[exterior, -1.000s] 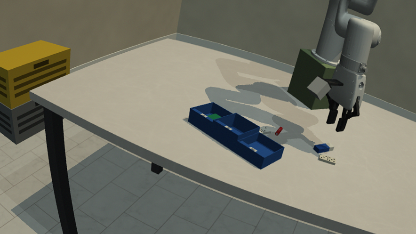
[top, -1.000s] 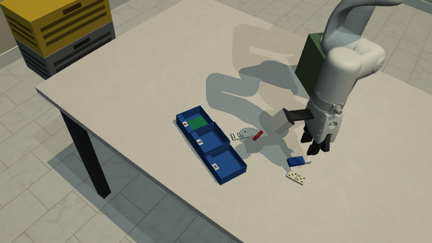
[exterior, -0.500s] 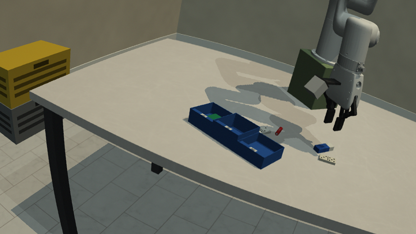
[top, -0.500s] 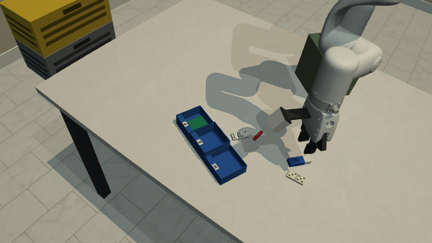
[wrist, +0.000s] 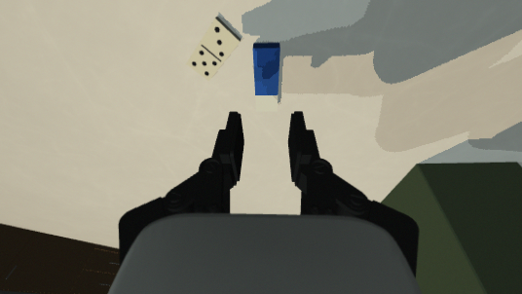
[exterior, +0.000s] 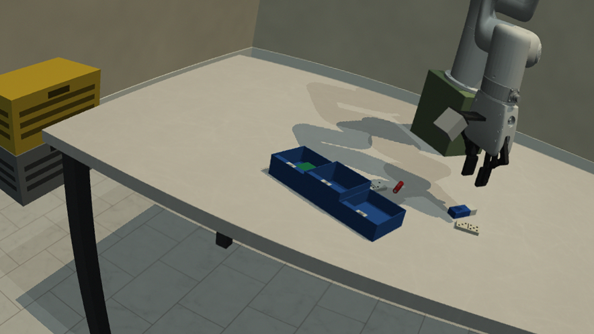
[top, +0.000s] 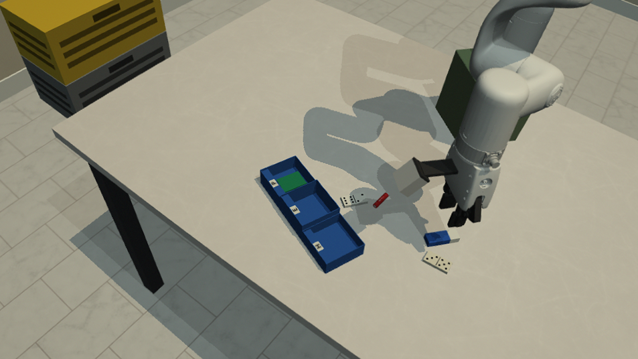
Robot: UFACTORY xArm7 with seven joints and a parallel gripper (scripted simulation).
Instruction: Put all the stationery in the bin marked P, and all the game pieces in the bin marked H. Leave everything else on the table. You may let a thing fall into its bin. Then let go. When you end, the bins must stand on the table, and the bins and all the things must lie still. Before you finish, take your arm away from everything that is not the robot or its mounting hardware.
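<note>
Right now my hand is 90 mm above the blue-and-white eraser. Also, from my hand: red cylinder: 140 mm to the right, 90 mm below, 10 mm behind; blue three-part bin: 240 mm to the right, 110 mm ahead, 70 mm below; green block: 310 mm to the right, 80 mm below, 60 mm ahead.
</note>
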